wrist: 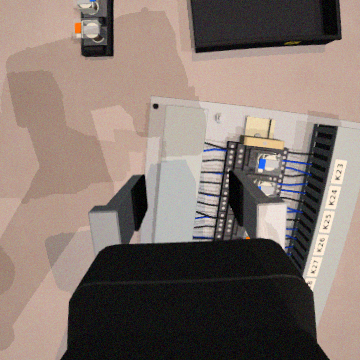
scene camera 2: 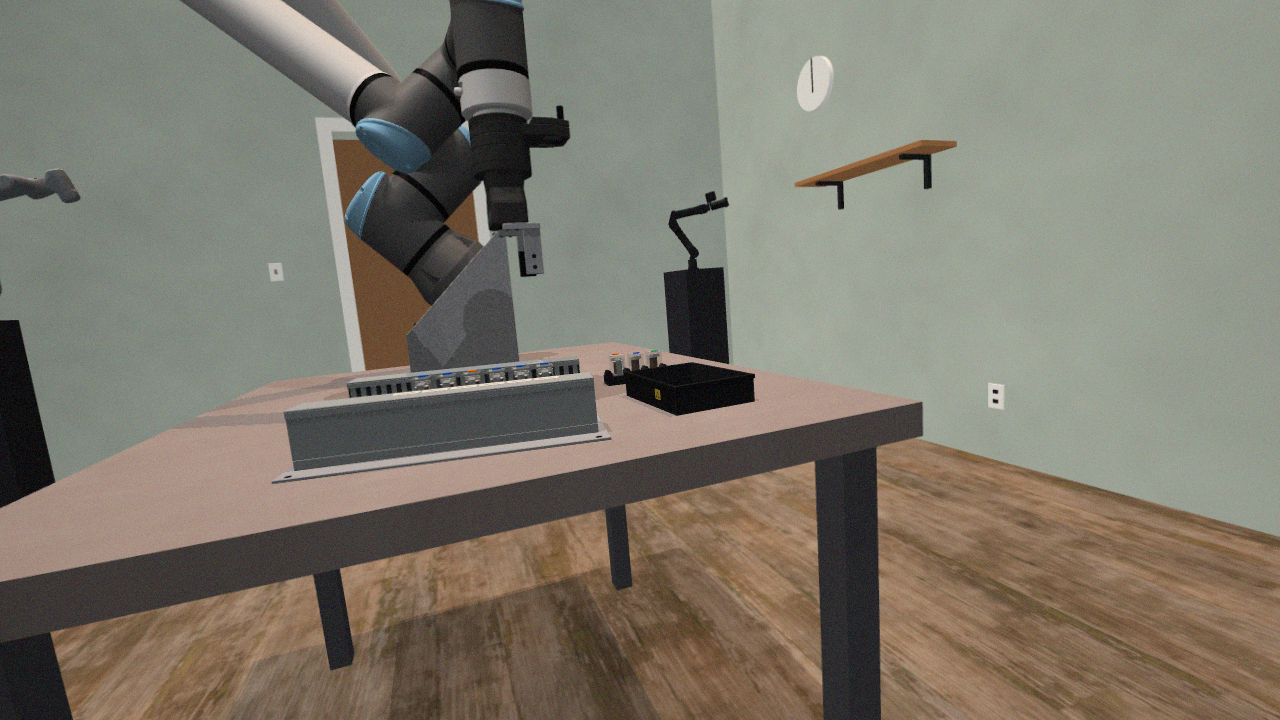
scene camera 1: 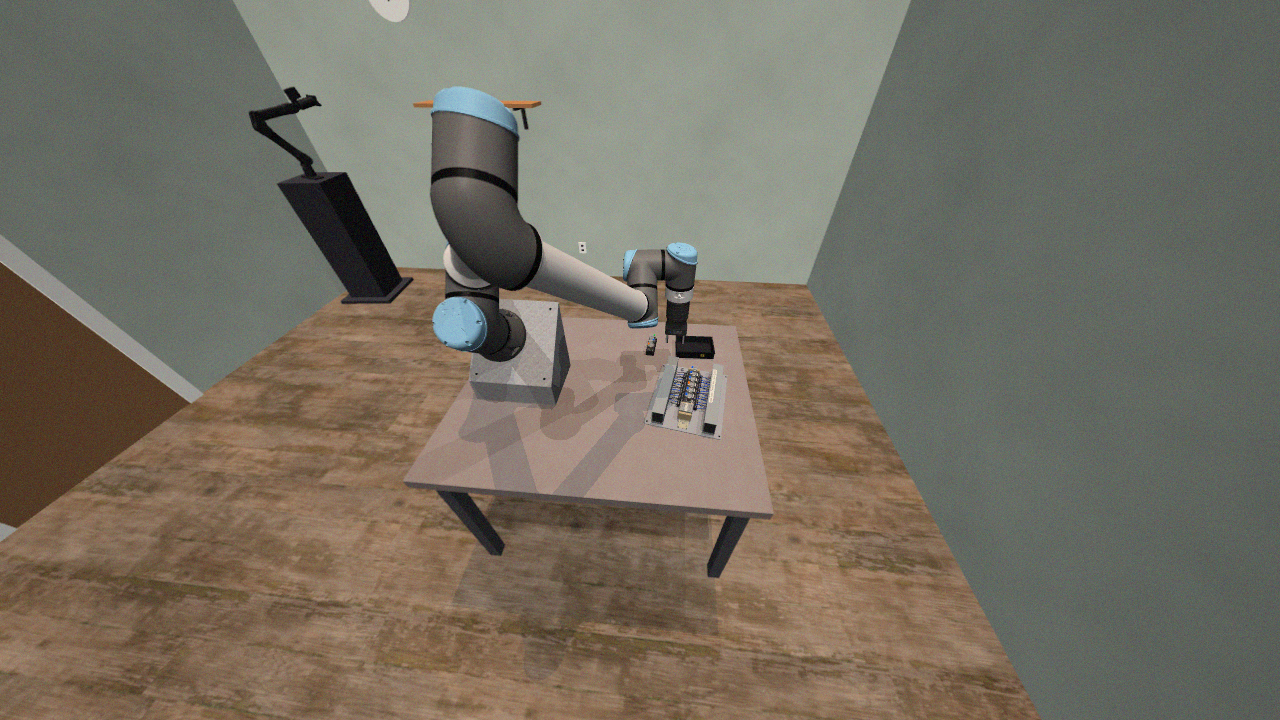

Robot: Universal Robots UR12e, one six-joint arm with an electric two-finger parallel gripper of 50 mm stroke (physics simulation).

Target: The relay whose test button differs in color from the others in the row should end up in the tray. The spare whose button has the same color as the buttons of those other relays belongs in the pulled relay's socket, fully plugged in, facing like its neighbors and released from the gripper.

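Places are measured from the arm's base along level axes (x ahead, y left, z up), in millimetres.
Pixels of known places: gripper, fingertip midpoint: [wrist: 187, 189] [scene camera 2: 531, 275] [scene camera 1: 674, 341]; arm's base, link origin: [scene camera 1: 500, 335].
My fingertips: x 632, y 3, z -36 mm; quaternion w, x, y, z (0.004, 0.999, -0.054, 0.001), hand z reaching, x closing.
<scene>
Ahead of a thing's pixels: the offset from my fingertips to its top centre. "pt": to the spot under its first point.
My gripper [scene camera 1: 674, 340] [scene camera 2: 529, 268] [wrist: 187, 189] is open and empty, pointing down above the panel's left duct and relay row. The relay with the orange button {dx +60, dy -103, dz -112 mm} [scene camera 2: 471, 376] [wrist: 247, 238] stands in the row among blue-button relays; in the wrist view a finger hides nearly all of it. Two blue-button relays {dx +83, dy -19, dz -112 mm} [wrist: 269, 163] {dx +75, dy -47, dz -112 mm} [wrist: 266, 188] show at the row's near-tray end. The spare with a blue button {dx -76, dy +183, dz -134 mm} [scene camera 2: 636, 361] [wrist: 88, 6] stands in the black holder between the orange-button spare {dx -82, dy +151, dz -134 mm} [scene camera 2: 616, 363] [wrist: 91, 31] and the green-button spare {dx -71, dy +214, dz -134 mm} [scene camera 2: 654, 359]. The black tray {dx +112, dy +163, dz -147 mm} [scene camera 1: 689, 355] [scene camera 2: 707, 394] [wrist: 265, 46] shows no relay in its visible part.
The relay row lies between a grey duct [scene camera 2: 447, 425] [wrist: 175, 215] and another duct with labels K23 to K27 {dx +143, dy -141, dz -119 mm} [wrist: 327, 220]. Black and blue wires run on both sides of the row. A tan end block {pt dx +94, dy +14, dz -178 mm} [wrist: 260, 127] closes the row. The spare holder {pt dx -82, dy +140, dz -156 mm} [scene camera 1: 650, 349] [wrist: 106, 50] stands beside the tray.
</scene>
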